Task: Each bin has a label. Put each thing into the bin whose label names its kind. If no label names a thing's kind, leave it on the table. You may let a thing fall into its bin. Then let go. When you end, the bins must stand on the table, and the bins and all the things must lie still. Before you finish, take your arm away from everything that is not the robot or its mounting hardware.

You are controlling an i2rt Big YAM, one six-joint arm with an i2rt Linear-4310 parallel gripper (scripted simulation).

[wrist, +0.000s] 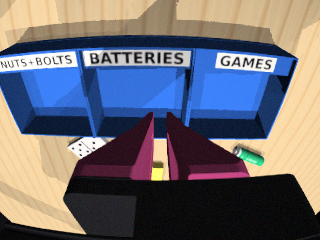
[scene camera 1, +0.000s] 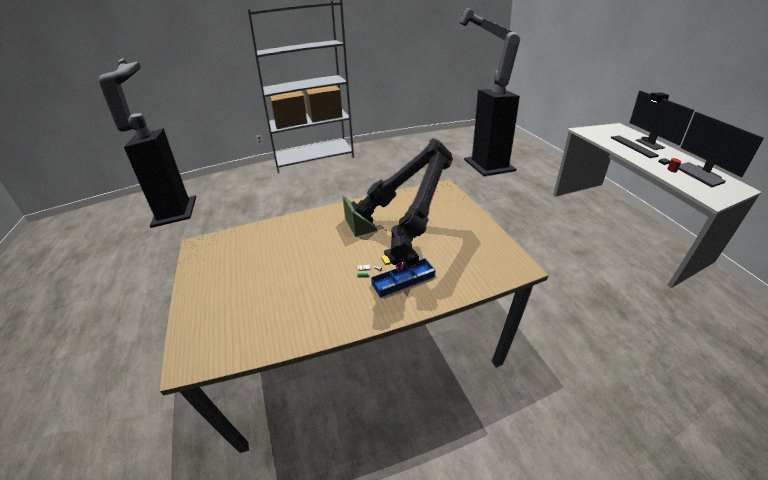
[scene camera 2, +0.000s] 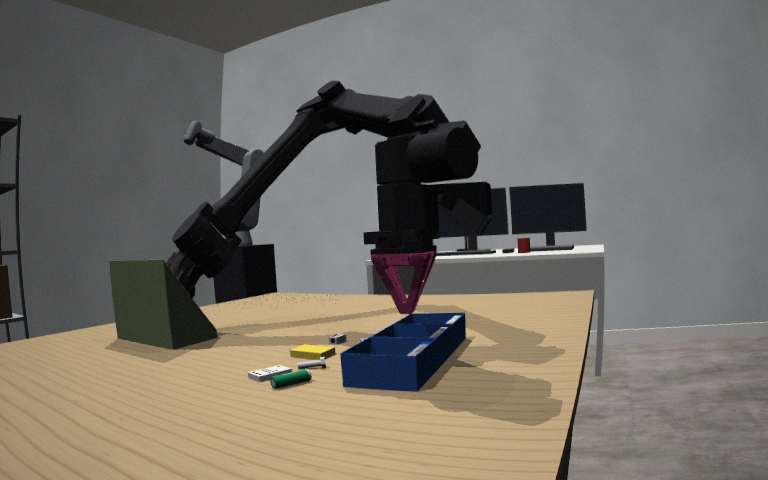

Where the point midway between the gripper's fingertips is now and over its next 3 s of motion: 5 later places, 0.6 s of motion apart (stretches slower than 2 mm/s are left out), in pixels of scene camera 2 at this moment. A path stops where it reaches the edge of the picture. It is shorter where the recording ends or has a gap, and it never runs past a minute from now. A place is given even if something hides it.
The gripper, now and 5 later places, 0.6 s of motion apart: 407,313; 414,306; 411,331; 414,347; 415,346; 414,332
